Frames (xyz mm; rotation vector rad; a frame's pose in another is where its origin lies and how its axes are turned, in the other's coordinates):
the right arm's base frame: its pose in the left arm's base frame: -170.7 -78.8 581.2 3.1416 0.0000 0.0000
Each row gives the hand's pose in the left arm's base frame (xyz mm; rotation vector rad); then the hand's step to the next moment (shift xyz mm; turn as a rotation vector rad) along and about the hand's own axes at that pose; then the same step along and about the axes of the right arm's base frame.
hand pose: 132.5 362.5 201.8 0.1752 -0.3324 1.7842
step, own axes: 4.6 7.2 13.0 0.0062 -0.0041 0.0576
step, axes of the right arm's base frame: -8.8 1.4 -12.7 -0.0009 0.0116 -0.0569
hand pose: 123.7 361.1 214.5 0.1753 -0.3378 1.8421
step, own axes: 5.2 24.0 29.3 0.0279 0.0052 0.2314
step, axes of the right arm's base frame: -26.0 10.9 -25.9 -0.0252 0.0496 -0.2264
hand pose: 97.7 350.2 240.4 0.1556 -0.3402 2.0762
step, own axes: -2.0 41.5 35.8 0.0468 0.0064 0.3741
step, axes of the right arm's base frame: -35.8 32.2 -26.3 -0.0398 0.0779 -0.3668
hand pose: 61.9 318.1 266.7 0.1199 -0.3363 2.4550
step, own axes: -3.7 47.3 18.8 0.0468 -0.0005 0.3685
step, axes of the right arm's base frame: -26.3 43.1 -7.5 -0.0356 0.0711 -0.3628
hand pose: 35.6 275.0 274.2 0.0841 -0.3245 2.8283
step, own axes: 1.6 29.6 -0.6 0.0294 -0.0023 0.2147
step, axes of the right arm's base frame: -10.2 27.0 6.7 -0.0222 0.0390 -0.2120
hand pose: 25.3 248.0 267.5 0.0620 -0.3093 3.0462
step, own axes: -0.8 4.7 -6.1 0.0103 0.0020 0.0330
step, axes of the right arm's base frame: 0.2 3.4 6.9 -0.0094 0.0079 -0.0324
